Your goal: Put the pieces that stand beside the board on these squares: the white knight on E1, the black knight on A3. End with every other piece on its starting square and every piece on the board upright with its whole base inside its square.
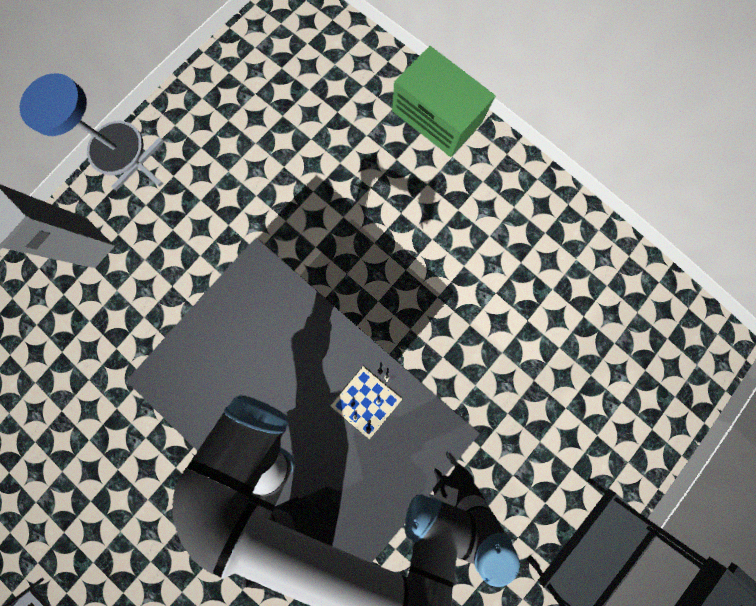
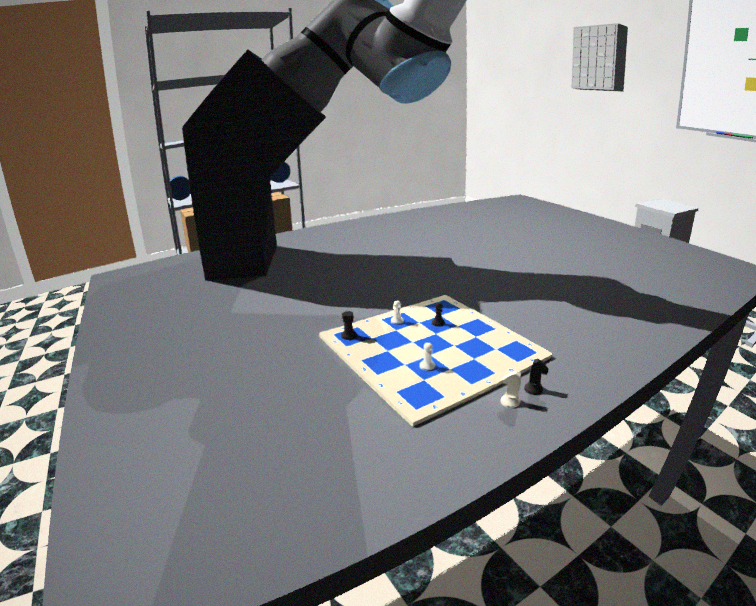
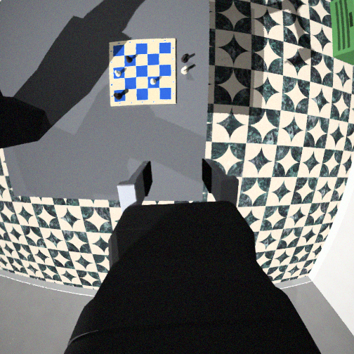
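The white knight and black knight stand upright side by side on the table, just off one edge of the blue-and-cream board. On the board stand a black rook, a white piece, a black piece and a white pawn, all upright. My gripper is open and empty, high up and well to one side of the board and knights.
The grey table has an edge close beyond the knights. The black arm pedestal stands on the table past the board. A green cabinet and a blue stool stand on the floor.
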